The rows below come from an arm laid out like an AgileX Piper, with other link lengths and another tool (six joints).
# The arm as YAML. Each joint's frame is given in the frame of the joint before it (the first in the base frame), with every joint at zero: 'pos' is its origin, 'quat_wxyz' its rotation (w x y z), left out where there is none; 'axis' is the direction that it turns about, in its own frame. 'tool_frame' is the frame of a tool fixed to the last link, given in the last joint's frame.
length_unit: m
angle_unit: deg
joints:
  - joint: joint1
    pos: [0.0, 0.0, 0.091]
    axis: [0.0, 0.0, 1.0]
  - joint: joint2
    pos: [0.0, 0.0, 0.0]
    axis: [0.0, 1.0, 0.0]
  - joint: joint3
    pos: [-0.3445, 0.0, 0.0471]
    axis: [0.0, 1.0, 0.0]
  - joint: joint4
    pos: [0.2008, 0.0, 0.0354]
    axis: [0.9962, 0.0, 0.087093]
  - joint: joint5
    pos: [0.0, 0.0, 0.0]
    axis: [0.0, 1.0, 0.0]
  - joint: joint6
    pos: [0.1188, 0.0, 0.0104]
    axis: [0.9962, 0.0, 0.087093]
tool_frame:
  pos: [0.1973, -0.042, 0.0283]
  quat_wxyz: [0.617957, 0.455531, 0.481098, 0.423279]
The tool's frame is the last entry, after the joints.
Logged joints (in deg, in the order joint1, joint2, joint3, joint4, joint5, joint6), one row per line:
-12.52, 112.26, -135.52, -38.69, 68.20, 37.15
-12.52, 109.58, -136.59, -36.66, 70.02, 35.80
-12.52, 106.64, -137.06, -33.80, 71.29, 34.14
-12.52, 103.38, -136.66, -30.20, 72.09, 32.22
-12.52, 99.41, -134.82, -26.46, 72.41, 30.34
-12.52, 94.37, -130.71, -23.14, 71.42, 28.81
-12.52, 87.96, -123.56, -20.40, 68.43, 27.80
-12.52, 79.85, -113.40, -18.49, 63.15, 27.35
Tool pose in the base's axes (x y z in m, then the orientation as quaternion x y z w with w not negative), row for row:
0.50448, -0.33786, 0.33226, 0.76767, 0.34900, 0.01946, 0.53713
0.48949, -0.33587, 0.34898, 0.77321, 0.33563, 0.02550, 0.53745
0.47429, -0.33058, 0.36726, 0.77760, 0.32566, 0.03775, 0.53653
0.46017, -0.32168, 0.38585, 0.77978, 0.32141, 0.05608, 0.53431
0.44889, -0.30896, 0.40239, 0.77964, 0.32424, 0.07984, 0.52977
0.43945, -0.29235, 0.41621, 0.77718, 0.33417, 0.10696, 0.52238
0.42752, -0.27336, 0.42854, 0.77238, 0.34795, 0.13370, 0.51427
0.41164, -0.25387, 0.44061, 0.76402, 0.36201, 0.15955, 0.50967
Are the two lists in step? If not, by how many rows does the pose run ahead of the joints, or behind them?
The pose runs 2 rows behind the joints: the pose in row i belongs to the joints in row i - 2.
